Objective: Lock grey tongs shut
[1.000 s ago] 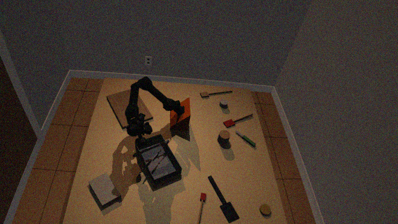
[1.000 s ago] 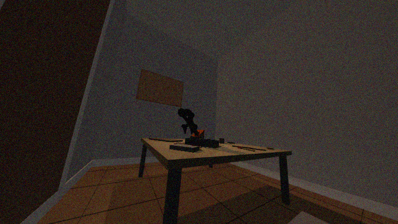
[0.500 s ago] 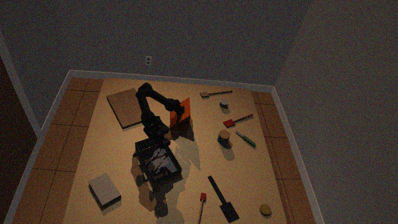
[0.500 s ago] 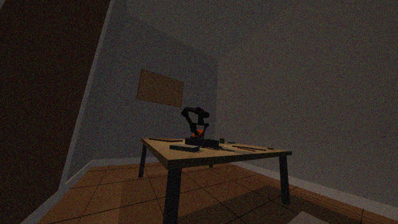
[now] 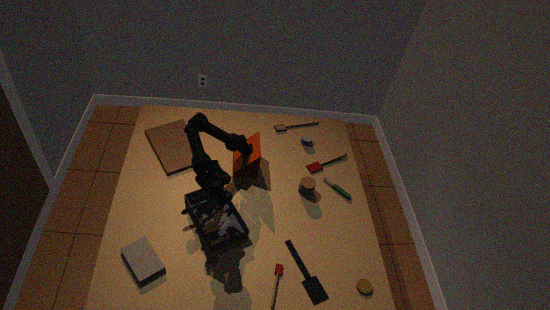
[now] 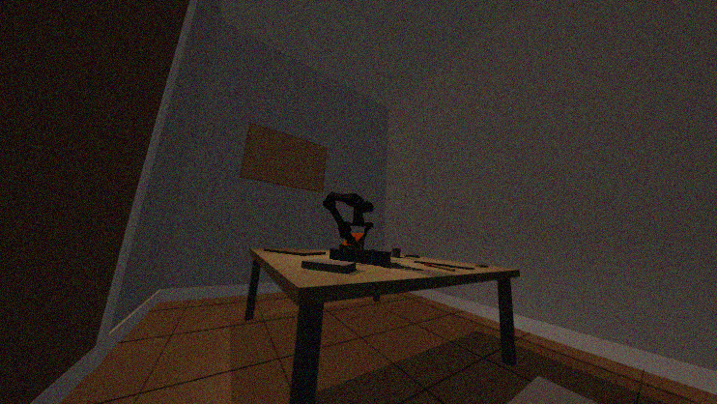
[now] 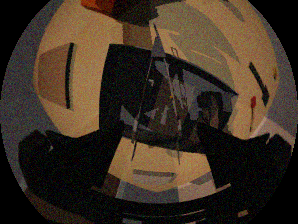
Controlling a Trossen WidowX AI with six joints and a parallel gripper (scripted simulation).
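Now: gripper tip 90 mm above the dark roasting tin, 30 mm short of it and 10 mm to the right of it. Also, from my gripper tip: wooden board 440 mm behind, 220 mm to the right, 110 mm below; white block 300 mm to the right, 250 mm ahead, 110 mm below; black spatula 410 mm to the left, 320 mm ahead, 120 mm below.
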